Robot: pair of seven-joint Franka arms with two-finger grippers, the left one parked.
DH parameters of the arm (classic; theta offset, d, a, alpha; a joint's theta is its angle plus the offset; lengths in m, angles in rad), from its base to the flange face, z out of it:
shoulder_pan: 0 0.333 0 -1.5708
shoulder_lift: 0 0 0 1.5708
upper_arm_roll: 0 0.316 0.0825 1.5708
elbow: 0 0 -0.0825 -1.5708
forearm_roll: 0 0.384 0 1.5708
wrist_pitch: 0 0 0.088 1.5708
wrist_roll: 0 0.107 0 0
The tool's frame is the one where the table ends.
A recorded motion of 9 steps. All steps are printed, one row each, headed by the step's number.
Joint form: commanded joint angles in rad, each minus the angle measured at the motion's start. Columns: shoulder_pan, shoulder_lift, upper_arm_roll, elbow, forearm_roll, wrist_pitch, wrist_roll.
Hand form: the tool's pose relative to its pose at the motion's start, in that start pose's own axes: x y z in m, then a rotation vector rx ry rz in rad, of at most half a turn. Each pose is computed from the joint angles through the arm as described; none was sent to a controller.
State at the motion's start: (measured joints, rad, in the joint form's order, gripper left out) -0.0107 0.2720 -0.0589 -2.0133 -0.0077 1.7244 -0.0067
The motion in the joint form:
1: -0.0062 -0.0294 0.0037 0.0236 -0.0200 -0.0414 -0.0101
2: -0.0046 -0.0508 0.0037 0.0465 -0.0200 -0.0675 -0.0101
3: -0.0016 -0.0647 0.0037 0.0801 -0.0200 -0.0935 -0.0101
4: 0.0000 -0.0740 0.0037 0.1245 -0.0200 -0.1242 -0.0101
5: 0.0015 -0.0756 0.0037 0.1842 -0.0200 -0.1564 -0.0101
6: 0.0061 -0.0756 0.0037 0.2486 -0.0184 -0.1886 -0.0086
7: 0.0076 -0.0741 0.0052 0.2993 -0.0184 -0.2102 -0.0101
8: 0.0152 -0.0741 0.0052 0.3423 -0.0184 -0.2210 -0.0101
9: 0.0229 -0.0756 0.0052 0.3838 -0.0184 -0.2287 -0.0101
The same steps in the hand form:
1: -0.0101 0.0036 -0.0212 -0.0163 0.0113 -0.0106
2: -0.0175 0.0031 -0.0396 -0.0163 0.0295 -0.0112
3: -0.0231 0.0019 -0.0596 -0.0174 0.0510 -0.0129
4: -0.0286 0.0014 -0.0820 -0.0180 0.0740 -0.0132
5: -0.0330 0.0009 -0.1078 -0.0189 0.1032 -0.0131
6: -0.0386 -0.0016 -0.1349 -0.0196 0.1355 -0.0143
7: -0.0432 -0.0031 -0.1555 -0.0210 0.1631 -0.0175
8: -0.0478 -0.0073 -0.1742 -0.0245 0.1955 -0.0235
9: -0.0534 -0.0117 -0.1929 -0.0278 0.2310 -0.0297

